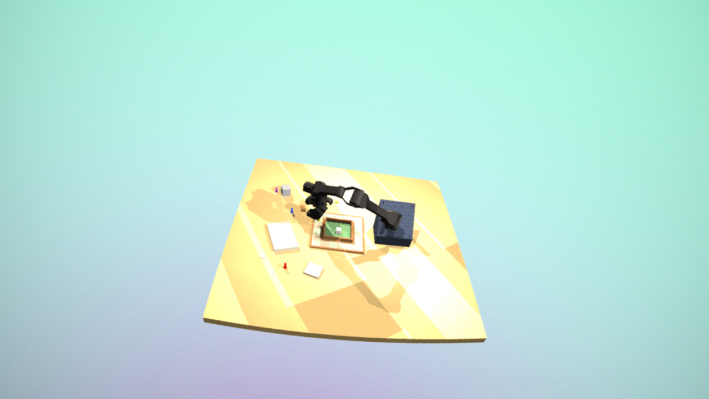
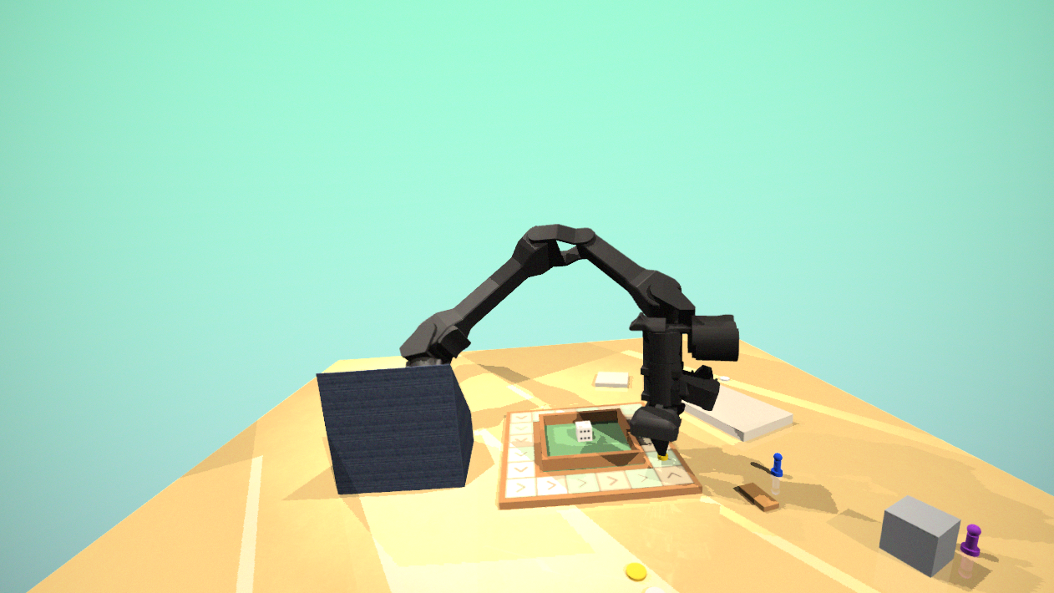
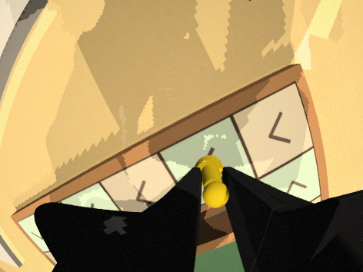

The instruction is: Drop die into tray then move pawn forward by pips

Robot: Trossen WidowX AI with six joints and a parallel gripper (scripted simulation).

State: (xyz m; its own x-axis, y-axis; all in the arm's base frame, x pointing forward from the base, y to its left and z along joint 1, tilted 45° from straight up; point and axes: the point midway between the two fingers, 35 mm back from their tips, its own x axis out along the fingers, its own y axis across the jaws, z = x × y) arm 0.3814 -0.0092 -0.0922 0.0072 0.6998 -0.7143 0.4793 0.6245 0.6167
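Right now my gripper tip is 110 mm past the white die and 80 mm to the right of it. Also, from my gripper tip: yellow pawn: 10 mm above; blue pawn: 160 mm ahead, 50 mm to the right, 10 mm below; green dice tray: 110 mm behind, 70 mm to the left, 10 mm below.
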